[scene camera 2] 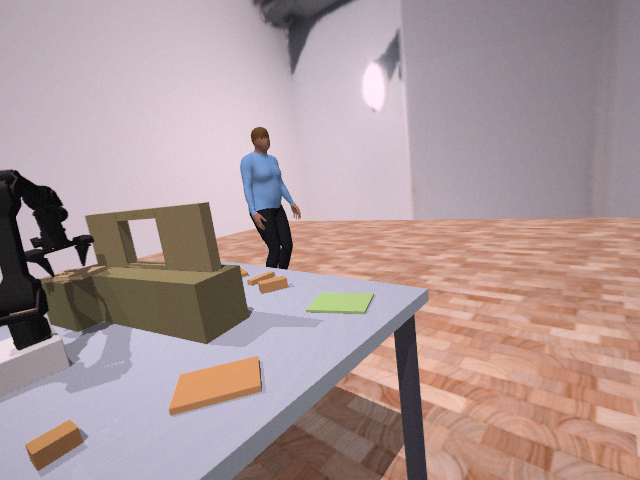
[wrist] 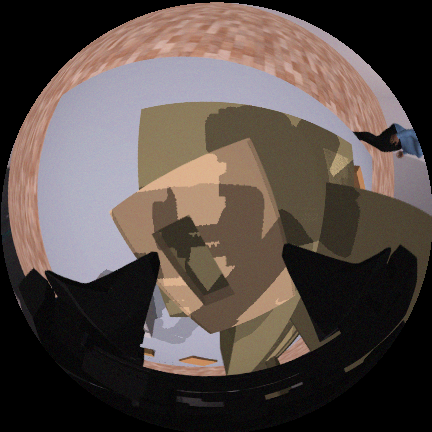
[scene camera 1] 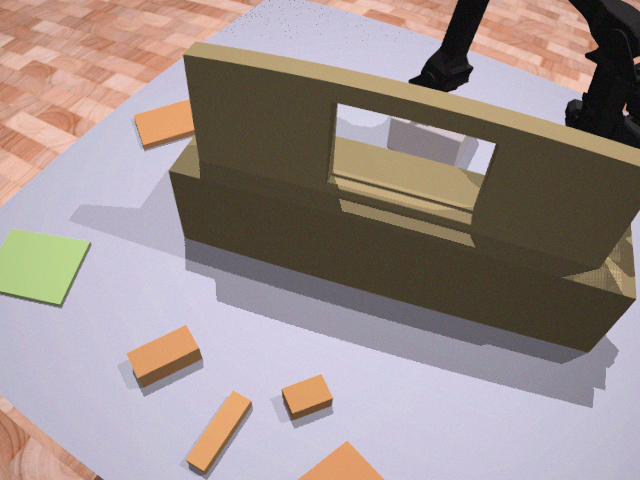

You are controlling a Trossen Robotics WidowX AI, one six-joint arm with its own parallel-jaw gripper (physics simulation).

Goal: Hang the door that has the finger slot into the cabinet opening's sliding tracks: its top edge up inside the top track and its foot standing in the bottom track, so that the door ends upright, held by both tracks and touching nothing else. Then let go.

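The olive cabinet stands on the table with a rectangular opening in its upright wall, and a groove runs along the opening's sill. The tan door shows in the wrist view, lying tilted on an olive block behind the cabinet. Its dark finger slot faces up. My gripper is open and empty, a black finger on each side above the door's slot end.
Several orange blocks lie on the grey table. There is also a flat orange panel and a green panel. A pale block shows through the opening. A person stands beyond the table.
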